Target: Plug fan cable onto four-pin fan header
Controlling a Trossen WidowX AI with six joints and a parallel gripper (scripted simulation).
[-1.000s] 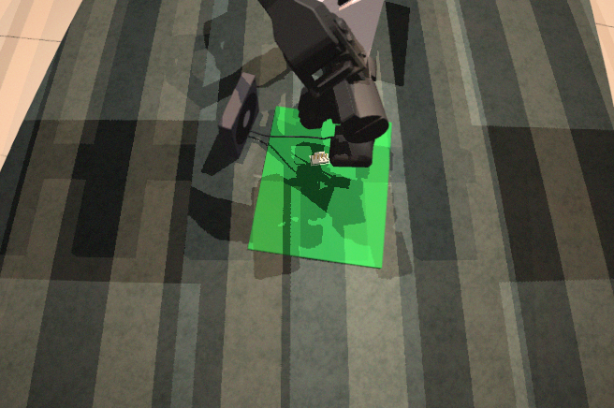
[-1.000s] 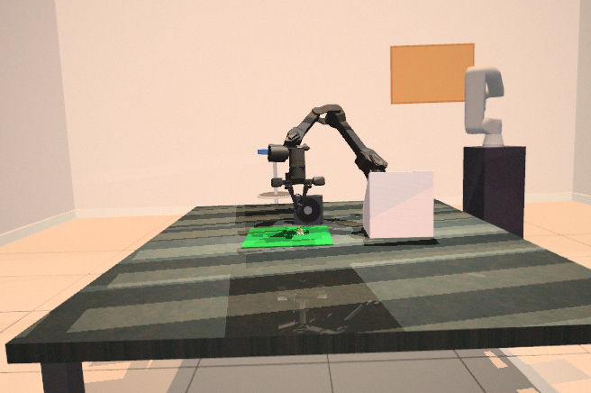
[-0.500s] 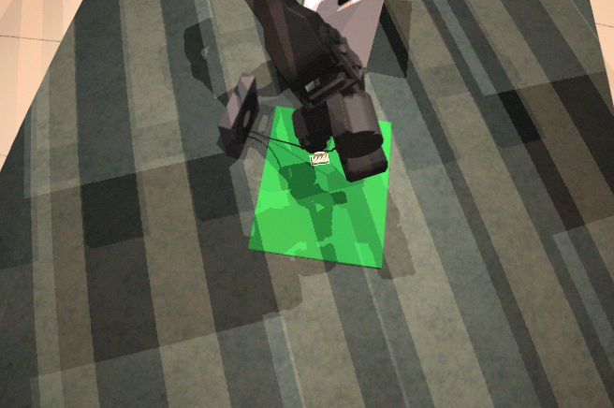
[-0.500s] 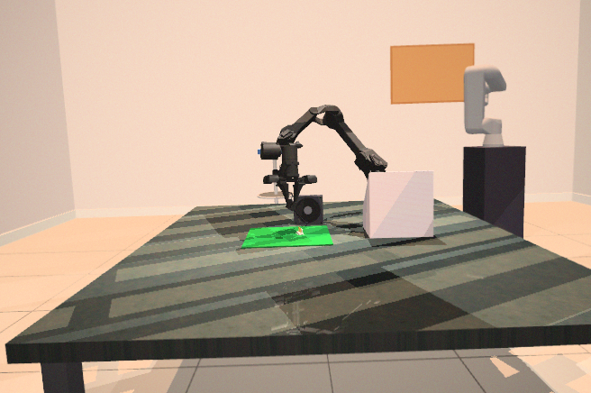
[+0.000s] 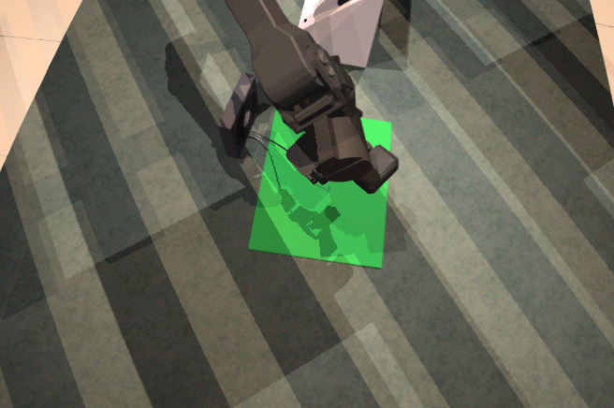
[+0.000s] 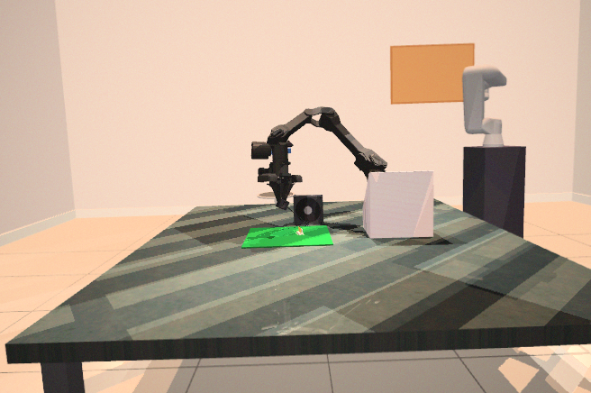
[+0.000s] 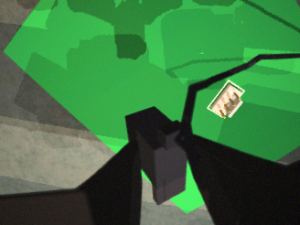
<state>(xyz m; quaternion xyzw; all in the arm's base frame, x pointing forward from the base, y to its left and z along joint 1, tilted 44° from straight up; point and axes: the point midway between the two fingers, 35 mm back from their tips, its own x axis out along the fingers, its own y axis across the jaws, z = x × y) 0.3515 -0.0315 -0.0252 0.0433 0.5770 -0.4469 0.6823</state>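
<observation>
My gripper tip is now 14 cm above the green board, 2 cm to the left of it and 2 cm past it. The rest, counted from my gripper tip: dark square fan (18 cm to the right, 11 cm behind, 7 cm below); four-pin header (13 cm below, 6 cm behind, 3 cm to the right); dark fan plug (1 cm to the left).
</observation>
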